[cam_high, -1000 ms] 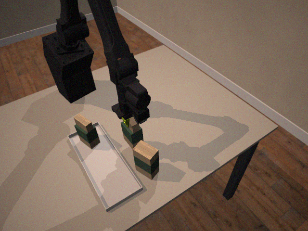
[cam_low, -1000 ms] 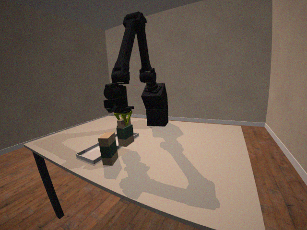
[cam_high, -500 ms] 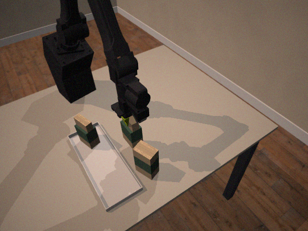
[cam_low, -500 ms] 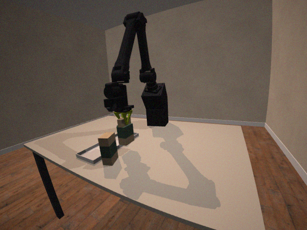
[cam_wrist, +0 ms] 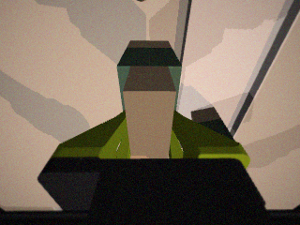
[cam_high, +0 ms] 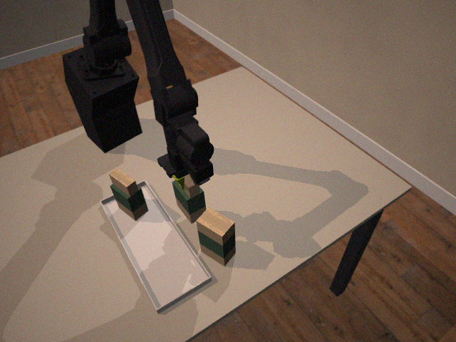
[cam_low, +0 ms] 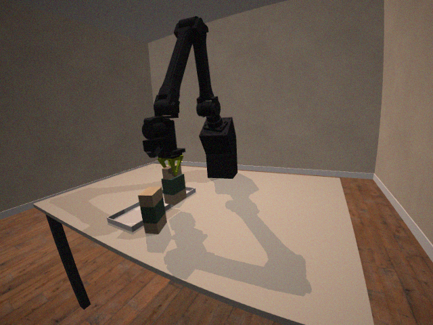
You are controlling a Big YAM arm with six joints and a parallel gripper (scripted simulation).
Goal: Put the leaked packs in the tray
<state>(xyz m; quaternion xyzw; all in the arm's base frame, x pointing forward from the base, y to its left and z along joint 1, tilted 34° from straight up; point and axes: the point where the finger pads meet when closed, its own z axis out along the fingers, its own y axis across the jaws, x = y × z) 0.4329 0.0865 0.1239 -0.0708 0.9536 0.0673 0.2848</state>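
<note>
My gripper is now 160 mm above the shallow white tray, 130 mm to the left of it and 10 mm short of it.
</note>
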